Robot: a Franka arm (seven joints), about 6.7 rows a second.
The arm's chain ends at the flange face. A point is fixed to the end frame.
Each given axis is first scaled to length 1.
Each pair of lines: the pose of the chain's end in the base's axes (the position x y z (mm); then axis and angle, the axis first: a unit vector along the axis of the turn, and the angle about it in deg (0 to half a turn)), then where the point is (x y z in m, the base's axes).
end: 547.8, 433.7, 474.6, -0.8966, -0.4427, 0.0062, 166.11
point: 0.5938 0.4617 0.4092
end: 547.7, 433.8, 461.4, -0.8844, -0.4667, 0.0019, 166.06
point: 0.5930 0.4647 0.3968
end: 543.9, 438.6, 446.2, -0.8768, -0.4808, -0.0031, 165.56
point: 0.5888 0.4718 0.3824
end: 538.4, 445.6, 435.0, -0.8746, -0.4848, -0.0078, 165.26
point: 0.5834 0.4798 0.3718
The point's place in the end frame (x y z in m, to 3 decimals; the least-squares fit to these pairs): 0.044 0.034 0.064
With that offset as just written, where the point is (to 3 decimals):
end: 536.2, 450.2, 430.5, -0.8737, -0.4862, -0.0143, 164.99
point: 0.582 0.485 0.368
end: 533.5, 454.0, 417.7, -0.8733, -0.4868, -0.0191, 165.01
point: 0.580 0.489 0.356
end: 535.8, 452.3, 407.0, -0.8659, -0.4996, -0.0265, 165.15
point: 0.582 0.489 0.346
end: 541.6, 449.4, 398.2, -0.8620, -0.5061, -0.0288, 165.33
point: 0.588 0.487 0.338
